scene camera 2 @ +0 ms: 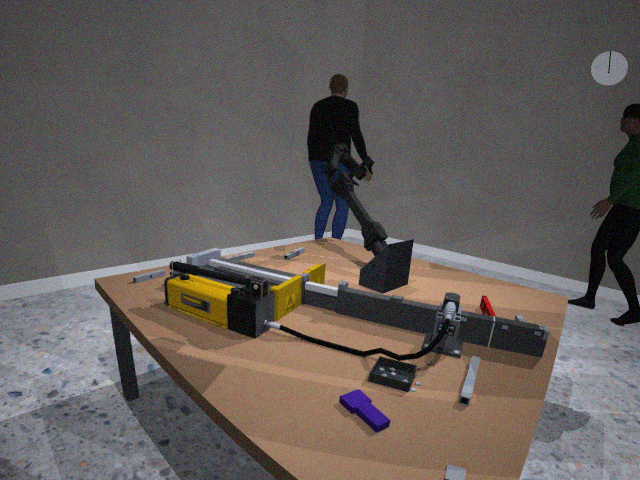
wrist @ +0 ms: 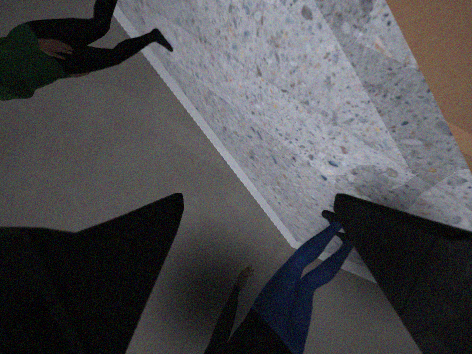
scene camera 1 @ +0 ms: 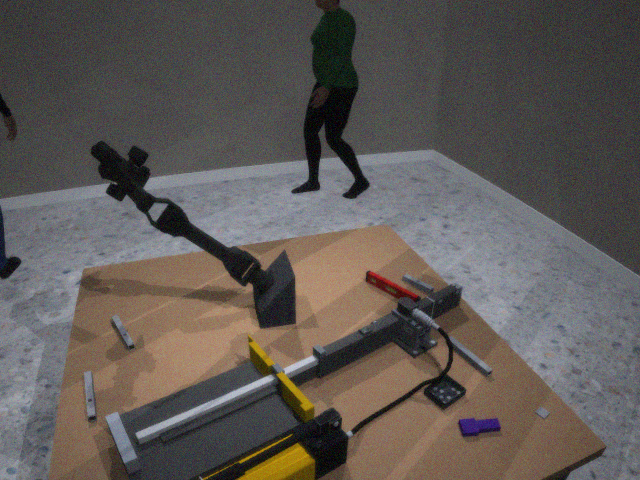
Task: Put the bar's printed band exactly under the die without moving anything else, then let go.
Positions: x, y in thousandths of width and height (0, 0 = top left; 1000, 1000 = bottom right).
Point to a silver bar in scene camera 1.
At 238, 901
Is the gripper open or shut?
Open.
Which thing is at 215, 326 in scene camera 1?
The gripper.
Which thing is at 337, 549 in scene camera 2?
A silver bar.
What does the gripper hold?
Nothing.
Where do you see a yellow and black power unit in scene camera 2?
382, 647
